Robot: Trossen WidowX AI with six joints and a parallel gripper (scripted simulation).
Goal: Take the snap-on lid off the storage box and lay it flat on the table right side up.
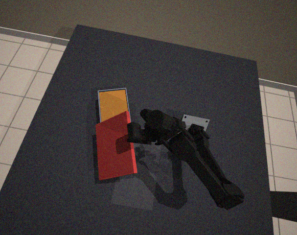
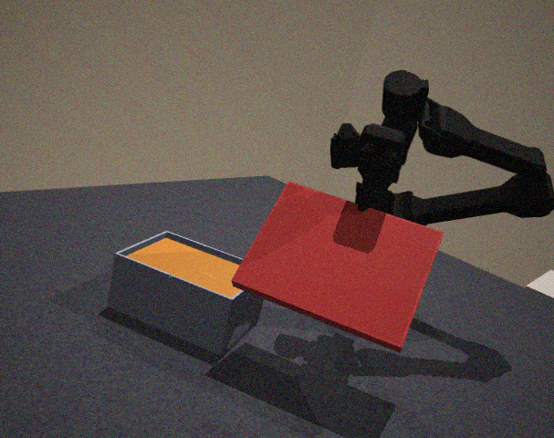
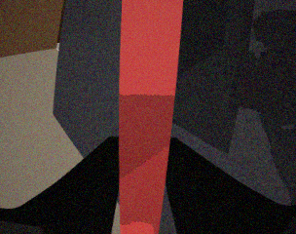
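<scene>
My gripper tip is now 60 mm short of the red lid, 30 mm to the right of it and 50 mm above it. Also, from my gripper tip: box: 140 mm ahead, 190 mm to the right, 190 mm below.
</scene>
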